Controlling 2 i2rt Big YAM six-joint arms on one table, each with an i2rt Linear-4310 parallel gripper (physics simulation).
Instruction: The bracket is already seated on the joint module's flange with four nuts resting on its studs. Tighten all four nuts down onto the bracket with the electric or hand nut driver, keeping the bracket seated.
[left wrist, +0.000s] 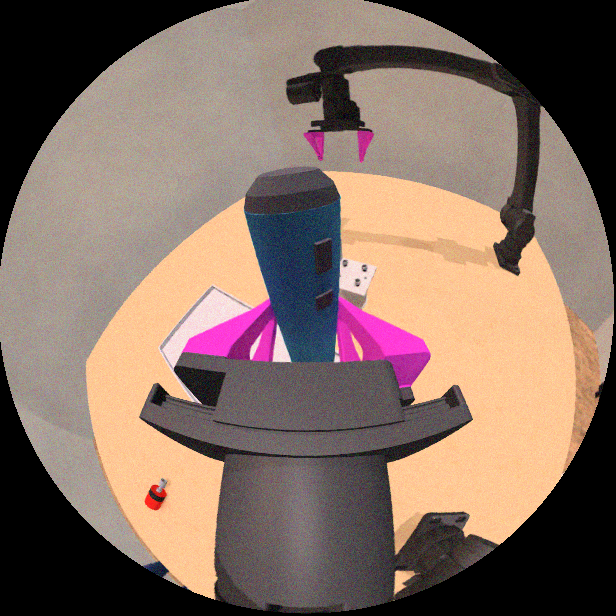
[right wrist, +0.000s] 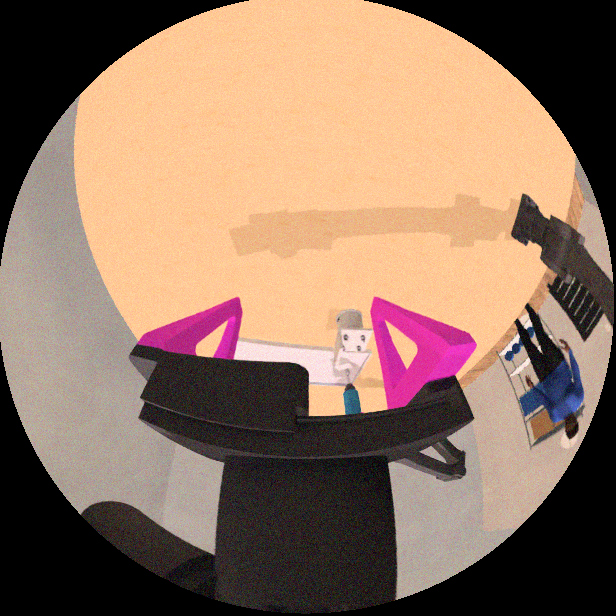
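Observation:
My left gripper (left wrist: 304, 344) is shut on the blue electric nut driver (left wrist: 298, 270), which has a dark grey cap and stands between the pink fingers. Just behind the driver the white bracket (left wrist: 357, 281) with small nuts on its face shows, partly hidden by the driver. In the right wrist view the bracket (right wrist: 351, 344) sits on the grey joint module, far off between my fingers, with the driver (right wrist: 351, 397) close below it. My right gripper (right wrist: 304, 339) is open and empty, high above the table; it also shows in the left wrist view (left wrist: 339, 143).
A white mat (left wrist: 198, 330) lies under and left of the bracket. A small red hand nut driver (left wrist: 155, 495) lies on the table near the left edge. The right arm's base (left wrist: 514, 235) stands at the far right.

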